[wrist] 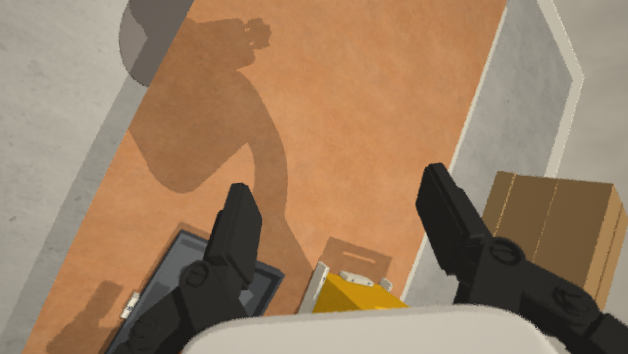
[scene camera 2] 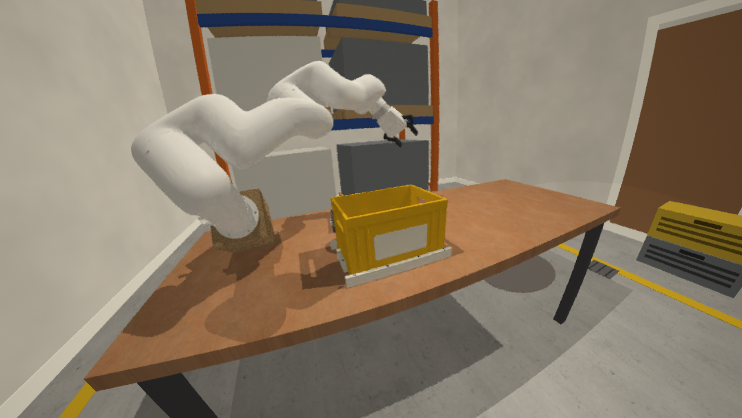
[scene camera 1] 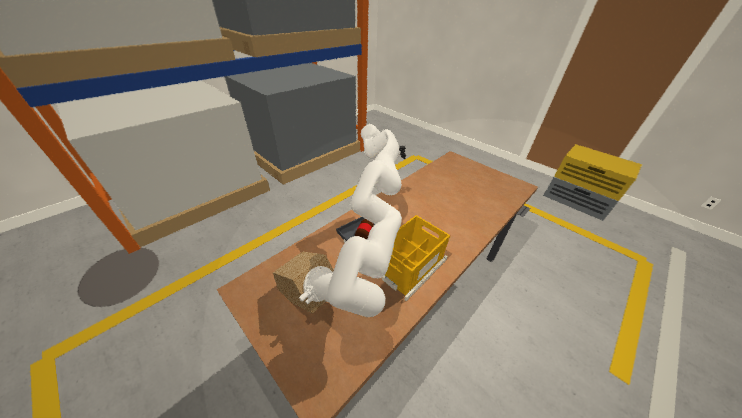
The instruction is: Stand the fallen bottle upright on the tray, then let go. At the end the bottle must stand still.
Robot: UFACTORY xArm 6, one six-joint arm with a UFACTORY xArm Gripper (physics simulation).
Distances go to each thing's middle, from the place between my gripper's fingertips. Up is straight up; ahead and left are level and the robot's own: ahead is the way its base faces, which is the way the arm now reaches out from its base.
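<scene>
I consider the yellow crate (scene camera 2: 373, 229) and where my gripper is now. My gripper is a good way above the crate, a long way to the left of it and well past it.
</scene>
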